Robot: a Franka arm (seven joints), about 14 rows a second.
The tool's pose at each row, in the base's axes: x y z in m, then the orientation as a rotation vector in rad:
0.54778 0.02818 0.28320 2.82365 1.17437 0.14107
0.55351 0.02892 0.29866 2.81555 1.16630 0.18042
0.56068 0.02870 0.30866 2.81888 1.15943 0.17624
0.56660 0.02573 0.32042 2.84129 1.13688 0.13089
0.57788 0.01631 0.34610 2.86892 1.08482 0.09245
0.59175 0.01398 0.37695 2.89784 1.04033 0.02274
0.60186 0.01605 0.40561 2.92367 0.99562 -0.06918
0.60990 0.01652 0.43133 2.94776 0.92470 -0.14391
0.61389 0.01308 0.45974 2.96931 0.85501 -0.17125
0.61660 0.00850 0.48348 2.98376 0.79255 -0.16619
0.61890 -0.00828 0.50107 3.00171 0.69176 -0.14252
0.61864 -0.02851 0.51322 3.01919 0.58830 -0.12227
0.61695 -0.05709 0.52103 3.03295 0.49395 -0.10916
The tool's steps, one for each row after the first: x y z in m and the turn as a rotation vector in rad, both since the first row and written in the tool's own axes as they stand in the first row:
0.00538 0.00520 -0.01471 -0.01795 0.02060 0.00349
0.01080 0.01148 -0.02380 -0.01683 0.01787 0.00837
0.01348 0.01901 -0.03467 0.00342 -0.00699 0.02677
0.01610 0.03637 -0.05849 0.01709 -0.03020 0.06412
0.02585 0.05112 -0.08742 0.04323 -0.06997 0.09644
0.03597 0.05990 -0.11478 0.07464 -0.12277 0.12742
0.04334 0.06803 -0.13939 0.09485 -0.16871 0.17402
0.04524 0.07636 -0.16700 0.10195 -0.18685 0.22050
0.04517 0.08407 -0.19007 0.09663 -0.18735 0.26188
0.03582 0.09940 -0.20662 0.08123 -0.18006 0.32823
0.02193 0.11477 -0.21792 0.06896 -0.17373 0.39648
0.00087 0.13453 -0.22477 0.06015 -0.17061 0.45851

